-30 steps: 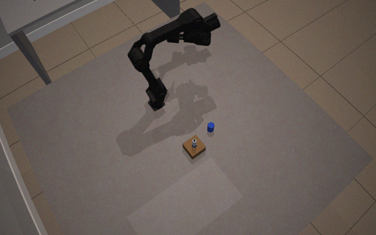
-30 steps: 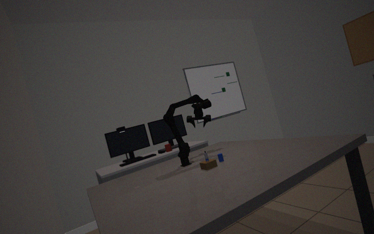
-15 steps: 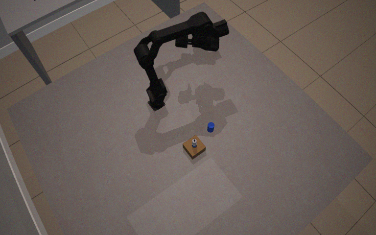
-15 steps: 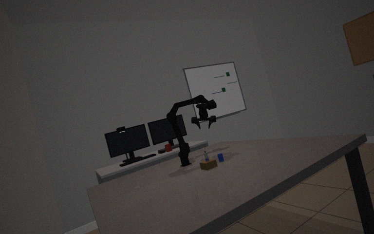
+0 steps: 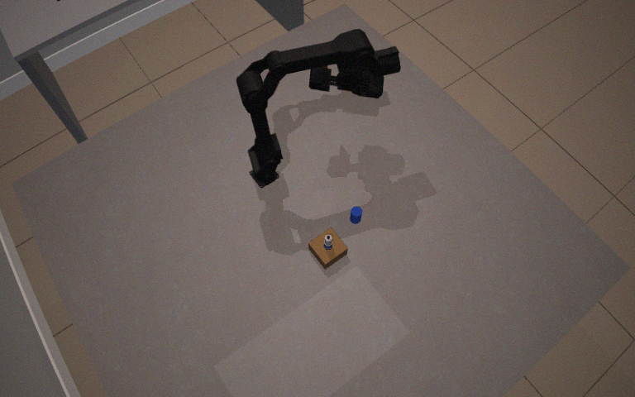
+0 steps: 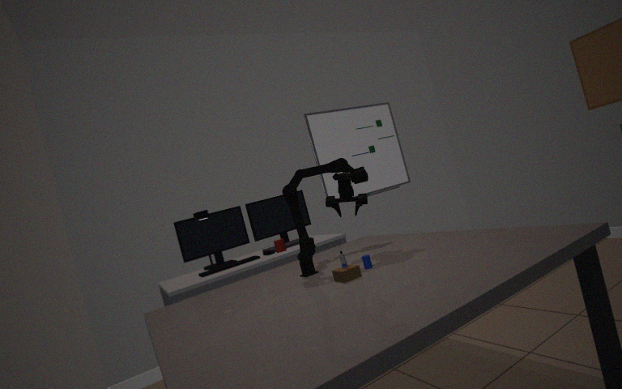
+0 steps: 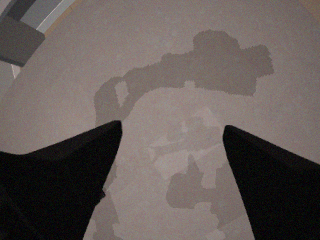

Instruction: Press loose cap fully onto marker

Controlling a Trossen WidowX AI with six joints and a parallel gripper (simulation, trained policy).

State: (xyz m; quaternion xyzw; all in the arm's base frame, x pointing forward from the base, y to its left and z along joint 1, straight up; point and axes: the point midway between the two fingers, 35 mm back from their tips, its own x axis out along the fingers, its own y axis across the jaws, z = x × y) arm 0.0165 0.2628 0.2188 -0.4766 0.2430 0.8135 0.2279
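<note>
My gripper tip is 27 cm short of the blue cap, 14 cm to the left of it and 16 cm above it. Also, from my gripper tip: brown holder block: 30 cm ahead, 26 cm to the right, 17 cm below; then marker: 30 cm ahead, 26 cm to the right, 11 cm below.
</note>
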